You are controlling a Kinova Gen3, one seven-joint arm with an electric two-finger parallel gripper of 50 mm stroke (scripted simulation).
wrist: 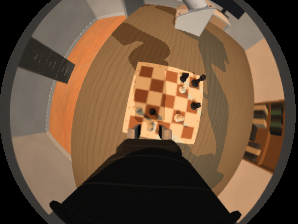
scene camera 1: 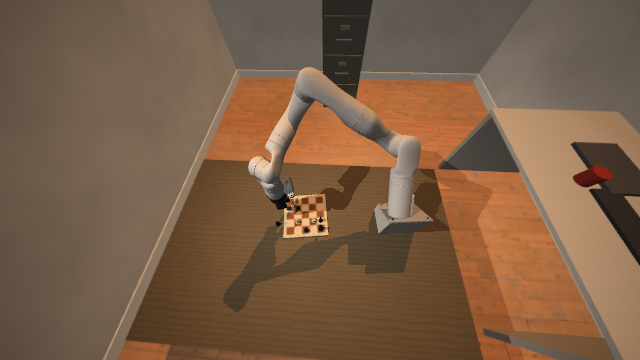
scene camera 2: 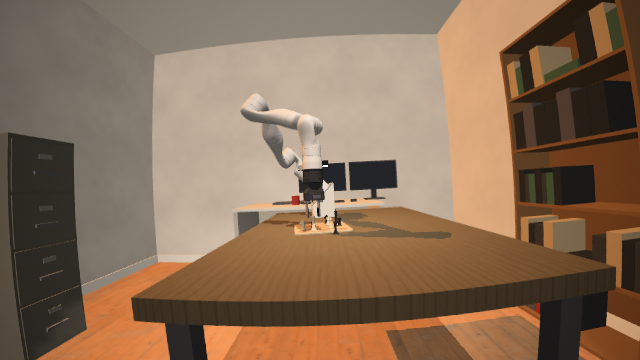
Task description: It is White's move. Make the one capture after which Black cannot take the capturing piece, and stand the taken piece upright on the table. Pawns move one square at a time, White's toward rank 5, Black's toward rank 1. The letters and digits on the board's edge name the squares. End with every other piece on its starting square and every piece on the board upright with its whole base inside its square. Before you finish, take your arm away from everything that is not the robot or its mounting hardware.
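You'd see my gripper (scene camera 2: pixel 313 216), and the wrist view shows it too (wrist: pixel 149 129). There's also a small chessboard (scene camera 1: pixel 311 206), and the wrist view has the chessboard as well (wrist: pixel 156 86).
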